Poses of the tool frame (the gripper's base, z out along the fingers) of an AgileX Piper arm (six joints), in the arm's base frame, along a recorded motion.
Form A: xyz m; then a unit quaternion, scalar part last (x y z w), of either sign.
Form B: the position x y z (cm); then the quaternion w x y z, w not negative. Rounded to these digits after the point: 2 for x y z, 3 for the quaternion.
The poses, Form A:
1: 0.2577 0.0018 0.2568 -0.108 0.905 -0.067 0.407
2: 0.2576 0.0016 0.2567 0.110 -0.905 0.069 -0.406
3: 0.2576 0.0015 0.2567 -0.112 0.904 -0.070 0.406
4: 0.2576 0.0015 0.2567 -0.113 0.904 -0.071 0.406
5: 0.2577 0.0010 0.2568 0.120 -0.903 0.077 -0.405
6: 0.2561 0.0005 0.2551 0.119 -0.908 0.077 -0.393
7: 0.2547 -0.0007 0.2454 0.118 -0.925 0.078 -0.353
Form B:
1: 25.77 0.18 25.68 0.407 -0.108 0.905 -0.067
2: 25.76 0.16 25.67 0.406 -0.110 0.905 -0.069
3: 25.76 0.15 25.67 0.406 -0.112 0.904 -0.070
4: 25.76 0.15 25.67 0.406 -0.113 0.904 -0.071
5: 25.77 0.10 25.68 0.405 -0.120 0.903 -0.077
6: 25.61 0.05 25.51 0.393 -0.119 0.908 -0.077
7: 25.47 -0.07 24.54 0.353 -0.118 0.925 -0.078
